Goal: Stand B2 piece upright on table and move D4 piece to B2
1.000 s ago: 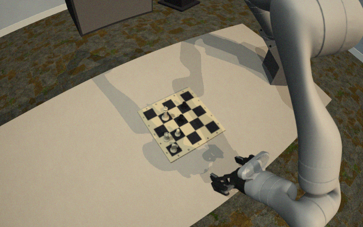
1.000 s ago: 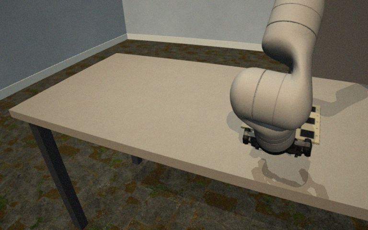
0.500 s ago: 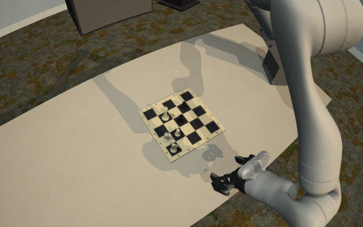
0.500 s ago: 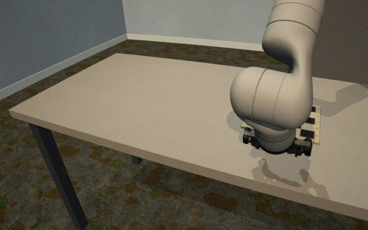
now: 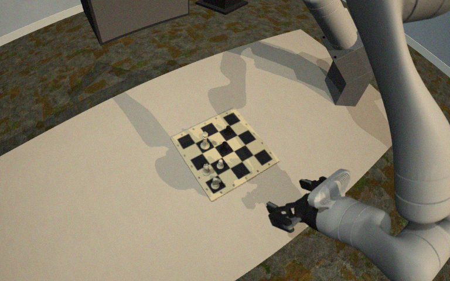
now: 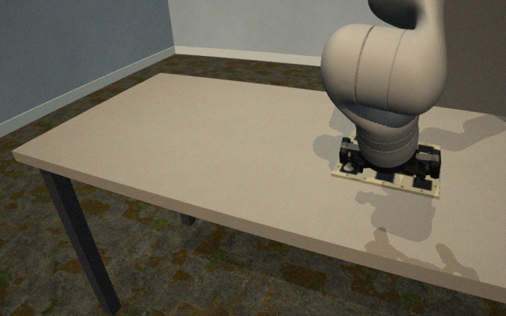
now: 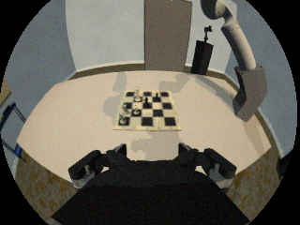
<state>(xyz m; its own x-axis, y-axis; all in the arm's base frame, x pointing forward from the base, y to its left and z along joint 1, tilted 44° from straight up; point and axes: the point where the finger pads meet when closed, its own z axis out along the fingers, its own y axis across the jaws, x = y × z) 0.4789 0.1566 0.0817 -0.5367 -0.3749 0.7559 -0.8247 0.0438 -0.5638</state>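
My hand is 110 mm past the black pawn, 230 mm to the left of it and 90 mm above it. From my hand the other things lie so: chessboard (60 mm behind, 210 mm to the right, 110 mm below); then white king (40 mm behind, 260 mm to the right, 70 mm below); then white pawn (10 mm behind, 180 mm to the right, 90 mm below).
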